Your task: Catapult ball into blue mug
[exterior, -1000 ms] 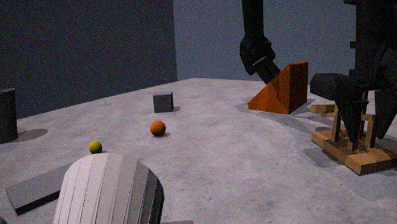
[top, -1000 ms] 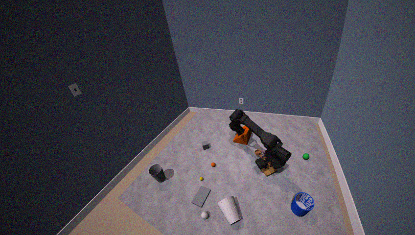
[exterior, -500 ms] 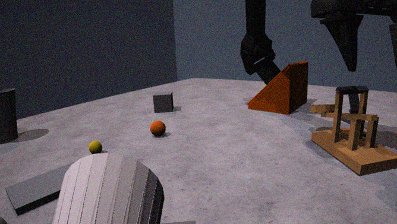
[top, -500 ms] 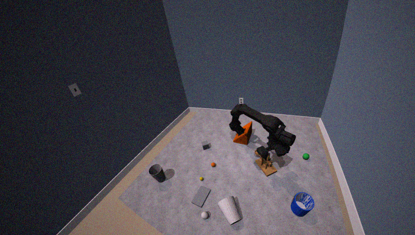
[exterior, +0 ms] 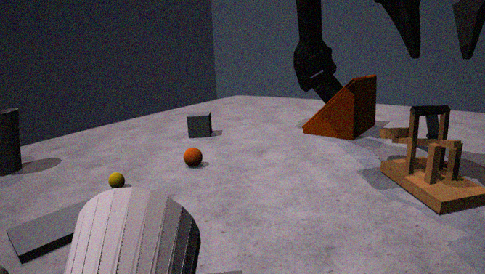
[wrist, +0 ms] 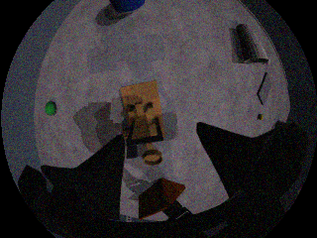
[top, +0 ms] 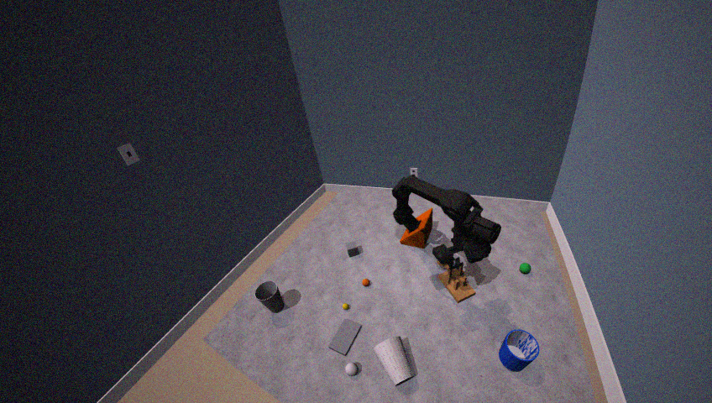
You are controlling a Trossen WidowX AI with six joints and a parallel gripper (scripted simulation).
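Right now my gripper tip is 8 cm short of the orange ball, 35 cm to the left of it and 16 cm above it. From my gripper tip the other things lie so: green ball (19 cm behind, 26 cm to the left, 15 cm below); then blue mug (18 cm ahead, 22 cm to the left, 14 cm below); then wooden catapult (8 cm behind, 3 cm to the right, 12 cm below).
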